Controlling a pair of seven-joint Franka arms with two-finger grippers.
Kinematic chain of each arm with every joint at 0, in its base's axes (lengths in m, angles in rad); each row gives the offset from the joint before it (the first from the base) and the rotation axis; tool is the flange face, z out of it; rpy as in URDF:
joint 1: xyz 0 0 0.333 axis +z
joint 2: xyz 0 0 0 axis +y
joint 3: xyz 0 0 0.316 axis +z
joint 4: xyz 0.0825 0 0 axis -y
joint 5: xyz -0.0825 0 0.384 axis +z
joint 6: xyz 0 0 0 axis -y
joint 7: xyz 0.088 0 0 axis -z
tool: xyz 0 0 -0.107 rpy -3.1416 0 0
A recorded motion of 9 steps. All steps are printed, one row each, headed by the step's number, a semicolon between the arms.
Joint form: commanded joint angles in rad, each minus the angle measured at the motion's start. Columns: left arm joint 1, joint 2, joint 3, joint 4, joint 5, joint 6, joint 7; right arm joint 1, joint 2, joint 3, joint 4, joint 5, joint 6, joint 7.
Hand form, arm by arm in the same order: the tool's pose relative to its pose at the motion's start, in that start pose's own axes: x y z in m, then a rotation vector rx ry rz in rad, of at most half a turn. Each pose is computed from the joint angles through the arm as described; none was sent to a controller.
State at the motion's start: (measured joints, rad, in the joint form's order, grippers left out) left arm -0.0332 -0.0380 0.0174 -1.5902 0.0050 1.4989 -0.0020; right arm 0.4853 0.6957 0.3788 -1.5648 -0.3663 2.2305 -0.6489
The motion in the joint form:
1: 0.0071 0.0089 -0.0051 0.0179 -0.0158 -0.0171 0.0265; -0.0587 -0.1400 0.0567 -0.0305 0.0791 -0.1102 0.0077
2: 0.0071 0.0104 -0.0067 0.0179 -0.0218 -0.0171 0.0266; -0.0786 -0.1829 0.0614 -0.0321 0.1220 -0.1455 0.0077
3: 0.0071 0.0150 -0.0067 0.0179 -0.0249 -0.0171 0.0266; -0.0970 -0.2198 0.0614 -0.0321 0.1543 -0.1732 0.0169
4: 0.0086 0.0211 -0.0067 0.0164 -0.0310 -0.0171 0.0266; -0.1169 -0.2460 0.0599 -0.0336 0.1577 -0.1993 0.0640
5: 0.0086 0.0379 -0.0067 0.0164 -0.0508 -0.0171 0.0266; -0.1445 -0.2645 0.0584 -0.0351 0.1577 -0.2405 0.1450
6: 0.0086 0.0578 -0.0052 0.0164 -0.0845 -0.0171 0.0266; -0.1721 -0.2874 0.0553 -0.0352 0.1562 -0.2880 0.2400
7: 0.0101 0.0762 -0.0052 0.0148 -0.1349 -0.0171 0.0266; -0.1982 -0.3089 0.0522 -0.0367 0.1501 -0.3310 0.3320
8: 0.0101 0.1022 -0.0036 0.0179 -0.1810 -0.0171 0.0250; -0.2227 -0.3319 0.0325 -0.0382 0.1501 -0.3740 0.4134
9: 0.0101 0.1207 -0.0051 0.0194 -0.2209 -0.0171 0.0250; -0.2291 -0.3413 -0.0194 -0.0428 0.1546 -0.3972 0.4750
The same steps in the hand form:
1: 0.0010 0.0008 -0.0022 -0.0156 -0.0079 0.0258; -0.0146 -0.0026 -0.0764 0.0247 0.0166 0.0617
2: 0.0015 0.0024 -0.0014 -0.0215 -0.0094 0.0280; -0.0250 0.0009 -0.1003 0.0380 0.0283 0.0990
3: 0.0030 0.0028 0.0009 -0.0246 -0.0139 0.0282; -0.0364 0.0056 -0.1209 0.0434 0.0376 0.1416
4: 0.0049 0.0027 0.0048 -0.0308 -0.0214 0.0271; -0.0502 0.0115 -0.1337 0.0396 0.0259 0.2106
5: 0.0102 0.0050 0.0136 -0.0506 -0.0380 0.0283; -0.0693 0.0190 -0.1402 0.0498 -0.0035 0.3196
6: 0.0163 0.0082 0.0239 -0.0844 -0.0574 0.0284; -0.0899 0.0258 -0.1493 0.0557 -0.0376 0.4441
7: 0.0218 0.0132 0.0339 -0.1350 -0.0766 0.0286; -0.1099 0.0315 -0.1575 0.0556 -0.0726 0.5627
8: 0.0293 0.0176 0.0458 -0.1811 -0.0987 0.0257; -0.1369 0.0403 -0.1650 0.0552 -0.1094 0.6873
9: 0.0345 0.0230 0.0544 -0.2210 -0.1151 0.0268; -0.1682 0.0528 -0.1620 0.0559 -0.1460 0.8047

